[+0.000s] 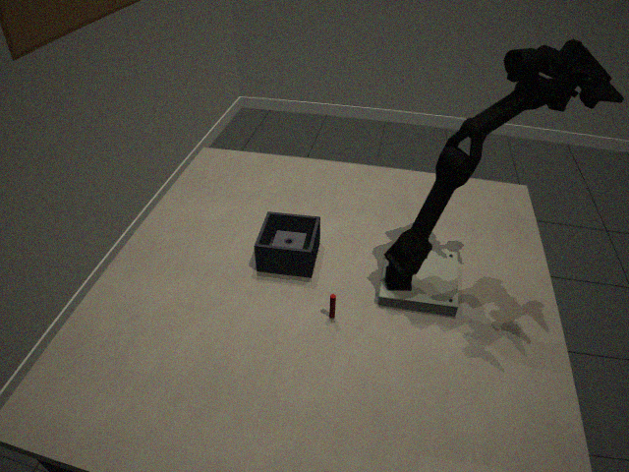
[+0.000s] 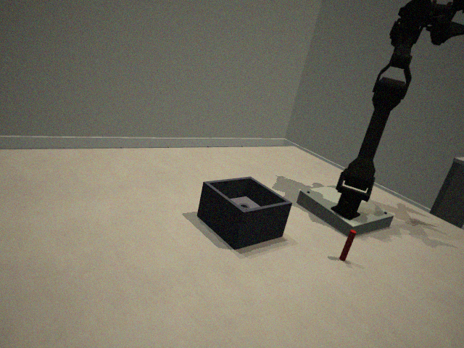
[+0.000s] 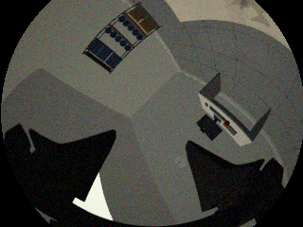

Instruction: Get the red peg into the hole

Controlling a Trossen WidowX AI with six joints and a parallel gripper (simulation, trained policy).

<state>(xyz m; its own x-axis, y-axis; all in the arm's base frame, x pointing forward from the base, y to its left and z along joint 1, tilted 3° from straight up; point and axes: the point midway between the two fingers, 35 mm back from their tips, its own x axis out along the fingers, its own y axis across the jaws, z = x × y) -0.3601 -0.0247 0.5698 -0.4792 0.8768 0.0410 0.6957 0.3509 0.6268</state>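
My gripper tip is 53 cm short of the red peg, 8 cm to the right of it and 58 cm above it. Round my gripper tip: grey plate (68 cm ahead, 14 cm to the right, 57 cm below); then dark blue box (68 cm ahead, 14 cm to the right, 59 cm below).
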